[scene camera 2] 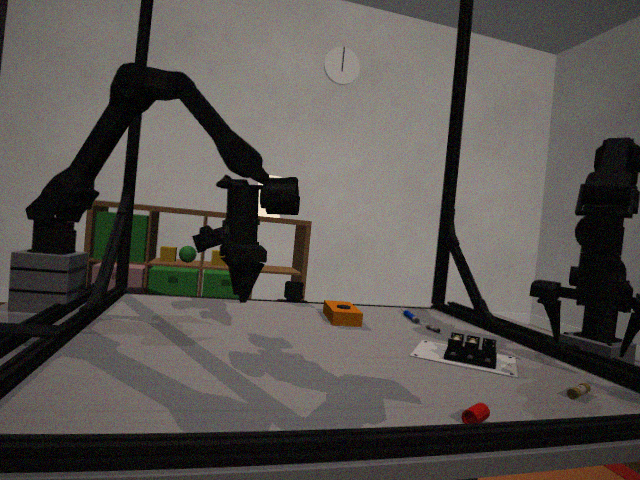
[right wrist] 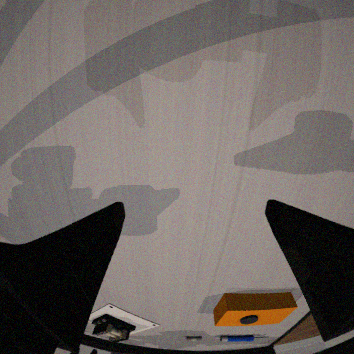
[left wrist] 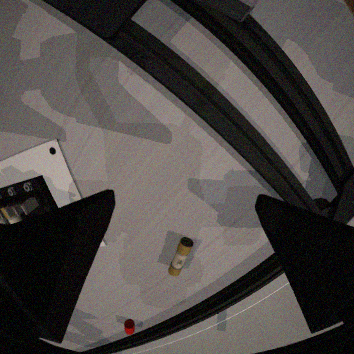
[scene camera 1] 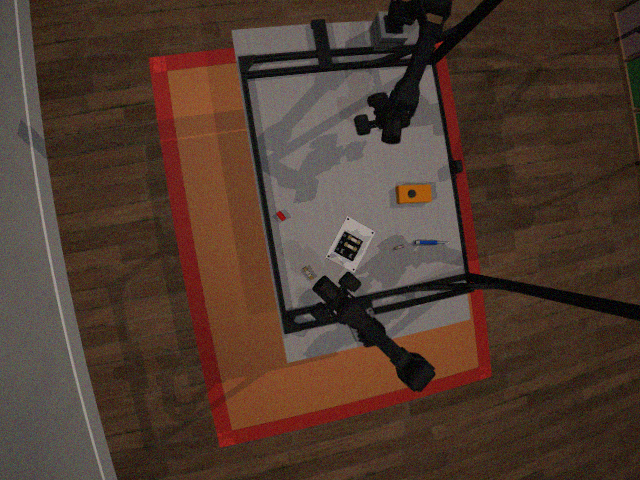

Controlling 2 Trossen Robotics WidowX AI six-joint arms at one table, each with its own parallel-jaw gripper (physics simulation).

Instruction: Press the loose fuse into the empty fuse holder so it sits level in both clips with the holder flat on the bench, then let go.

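Places are measured from the left arm's base along level axes (x down, y right, z back), in metres.
Pixels of known places: left gripper, fingertip midpoint: [scene camera 2: 587, 349] [right wrist: 85, 348] [left wrist: 187, 199]; right gripper, fingertip midpoint: [scene camera 2: 239, 298] [right wrist: 196, 208] [scene camera 1: 374, 130]; left arm's base at its link origin: [scene camera 2: 597, 338]; right arm's base at its link origin: [scene camera 2: 52, 252] [scene camera 1: 393, 24].
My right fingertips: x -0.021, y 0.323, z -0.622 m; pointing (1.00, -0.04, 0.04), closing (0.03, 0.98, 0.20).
Observation:
Ahead of a thing's pixels: the offset from my right fingertips to its top centre.
The loose fuse @[dx +0.047, dy -0.424, dz +0.364 m] [scene camera 1: 308, 272] [scene camera 2: 578, 391] [left wrist: 180, 256], tan with a pale label, lies on its side on the bench, apart from the holder. The black fuse holder [scene camera 1: 348, 245] [scene camera 2: 470, 356] sits on a white board [scene camera 1: 361, 233] [scene camera 2: 428, 352] [left wrist: 30, 162] [right wrist: 142, 322] flat on the bench. Two bays hold fuses; the bay at the right in scene camera 2 looks empty. My left gripper [scene camera 2: 590, 345] [left wrist: 187, 199] is open and empty, above the bench near the loose fuse. My right gripper [right wrist: 196, 208] is open and empty, above the bench away from the holder.
An orange block @[dx +0.027, dy +0.062, dz +0.271 m] [scene camera 1: 421, 194] [scene camera 2: 343, 314] [right wrist: 260, 317], a blue screwdriver @[dx +0.047, dy +0.058, dz +0.471 m] [scene camera 1: 426, 242] [scene camera 2: 410, 316] [right wrist: 240, 338] and a small grey piece @[dx +0.051, dy -0.071, dz +0.429 m] [scene camera 1: 398, 247] [scene camera 2: 433, 328] lie beyond the board. A red cap @[dx +0.043, dy -0.424, dz +0.139 m] [scene camera 1: 281, 215] [scene camera 2: 475, 413] [left wrist: 129, 327] lies near the bench edge. Black frame beams border the bench.

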